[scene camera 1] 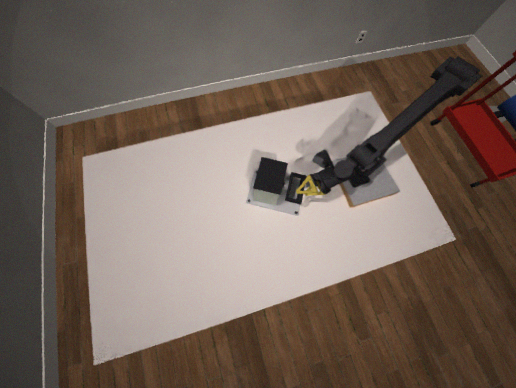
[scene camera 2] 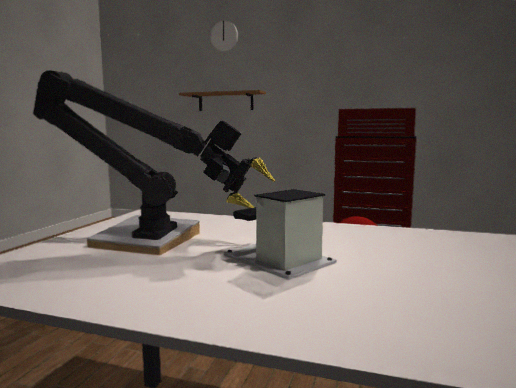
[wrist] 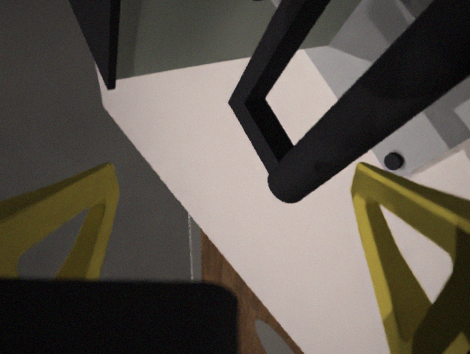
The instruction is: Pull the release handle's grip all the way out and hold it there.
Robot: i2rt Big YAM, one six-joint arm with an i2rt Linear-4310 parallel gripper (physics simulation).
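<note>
The release handle [scene camera 1: 298,176] [scene camera 2: 244,214] [wrist: 350,120] is a black rectangular loop with a thick round grip bar. It sticks out from the arm-facing side of a pale green box [scene camera 2: 290,235] [wrist: 185,35] with a black top [scene camera 1: 270,176]. My gripper [scene camera 1: 300,192] [scene camera 2: 264,193] [wrist: 234,176] is wide open and empty, tilted down toward the handle. In scene view 2 its lower yellow finger is just above the handle, and the upper finger is higher than the box top. In the wrist view the bar runs diagonally, its rounded end between the fingertips, nearer the right one. Contact cannot be told.
The box stands on a grey bolted base plate [scene camera 1: 280,208] [scene camera 2: 300,270] [wrist: 407,140] on the white table [scene camera 1: 190,250] [scene camera 2: 400,310]. The arm's grey, wood-edged base board [scene camera 1: 375,192] [scene camera 2: 112,241] lies behind the gripper. A red cart [scene camera 1: 482,137] stands beyond the table.
</note>
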